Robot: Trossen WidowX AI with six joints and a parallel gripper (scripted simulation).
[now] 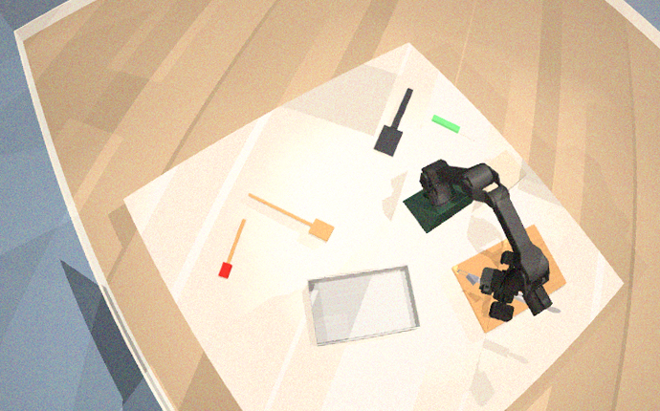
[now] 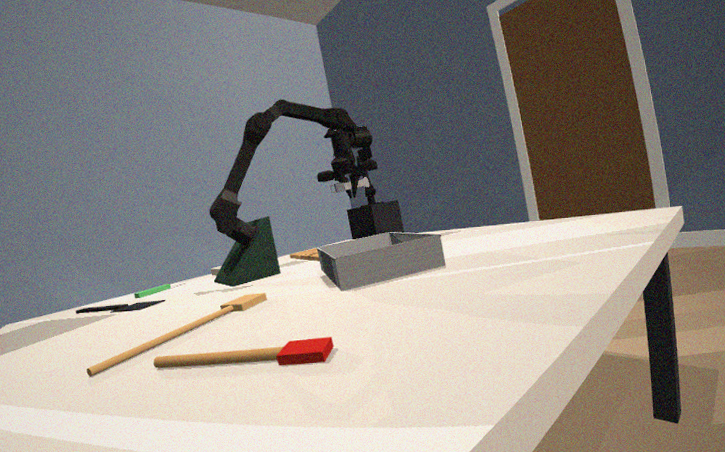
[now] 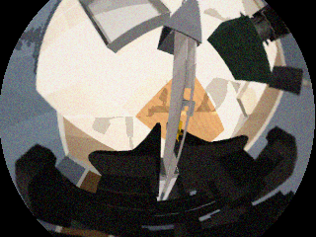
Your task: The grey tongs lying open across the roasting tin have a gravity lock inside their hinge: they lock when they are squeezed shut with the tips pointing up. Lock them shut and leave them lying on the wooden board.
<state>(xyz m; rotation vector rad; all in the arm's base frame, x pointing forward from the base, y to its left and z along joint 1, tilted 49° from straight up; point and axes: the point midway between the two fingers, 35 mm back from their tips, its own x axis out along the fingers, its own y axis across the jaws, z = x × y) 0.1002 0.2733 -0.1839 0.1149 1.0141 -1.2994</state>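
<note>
My gripper tip is now 170 mm past the wooden board, 10 mm to the right of it and 160 mm above it. From my gripper tip the other things lie so: green-handled tool: 400 mm behind, 510 mm to the right, 160 mm below; then grey roasting tin: 290 mm ahead, 220 mm to the right, 140 mm below; then pale tile: 400 mm behind, 280 mm to the right, 160 mm below.
</note>
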